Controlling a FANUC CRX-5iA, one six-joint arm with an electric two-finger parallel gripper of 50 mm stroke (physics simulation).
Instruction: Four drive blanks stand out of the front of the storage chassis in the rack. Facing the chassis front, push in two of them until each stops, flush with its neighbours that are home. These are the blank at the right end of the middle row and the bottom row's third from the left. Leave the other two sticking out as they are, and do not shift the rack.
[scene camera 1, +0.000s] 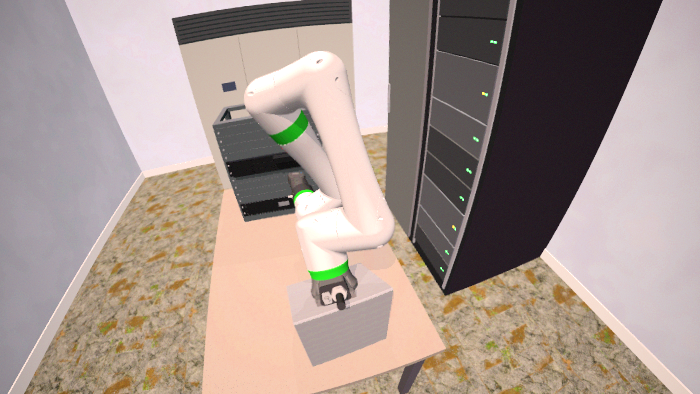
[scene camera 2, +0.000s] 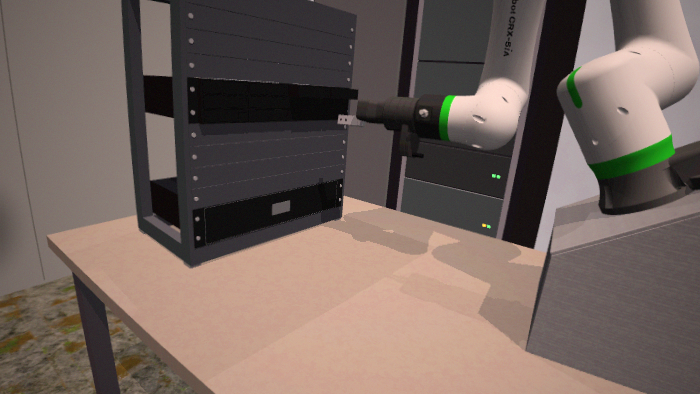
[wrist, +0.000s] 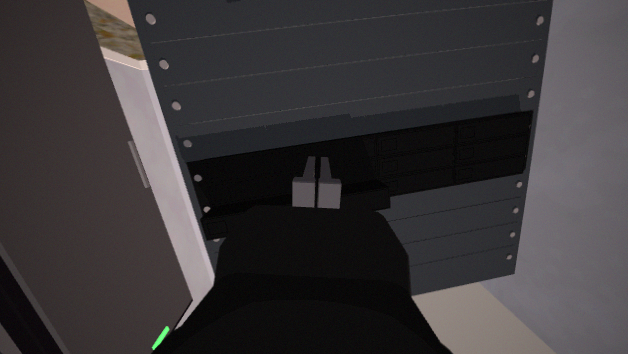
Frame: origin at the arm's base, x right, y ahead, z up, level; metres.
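Where they show: gripper, fingertip midpoint: (scene camera 1: 293, 174) (scene camera 2: 339, 119) (wrist: 317, 169); arm's base, link origin: (scene camera 1: 334, 288) (scene camera 2: 647, 197).
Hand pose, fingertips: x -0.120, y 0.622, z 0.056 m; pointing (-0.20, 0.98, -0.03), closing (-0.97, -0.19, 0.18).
Note:
Things, the pixels of their top centre, and the offset from my fingertips. Level surfaces: height alone.
- middle row's right-end blank, top centre: (wrist: 261, 185) (scene camera 2: 319, 97) dx +0.069, dy +0.154, dz +0.046 m
- bottom row's third blank, top centre: (wrist: 327, 157) (scene camera 2: 288, 107) (scene camera 1: 285, 158) dx -0.041, dy +0.147, dz +0.017 m
- wooden table, surface height: dz -0.327 m
The black storage chassis (scene camera 1: 250, 167) (scene camera 2: 225, 100) (wrist: 492, 150) sits in the rack. The wrist view is upside down, with the bottom row uppermost. The middle row's right-end blank (wrist: 240, 184) and the bottom row's third blank (wrist: 345, 151) are very dark; neither visibly stands out. Two top-row blanks stick out: the right-end one (wrist: 216, 228) and the third from the left (wrist: 375, 198), partly behind the gripper body. My gripper (scene camera 1: 290, 196) (scene camera 2: 341, 120) (wrist: 317, 169) is shut and empty, its tips before the chassis's right half; contact or gap is hard to tell.
The grey open-sided rack (scene camera 1: 218, 145) (scene camera 2: 182, 150) stands on the wooden table (scene camera 1: 250, 325) (scene camera 2: 280, 310). A tall dark server cabinet (scene camera 1: 545, 135) stands to the right. The arm's base is on a grey block (scene camera 1: 345, 330) (scene camera 2: 615, 290). Grey panels lie above and below the chassis.

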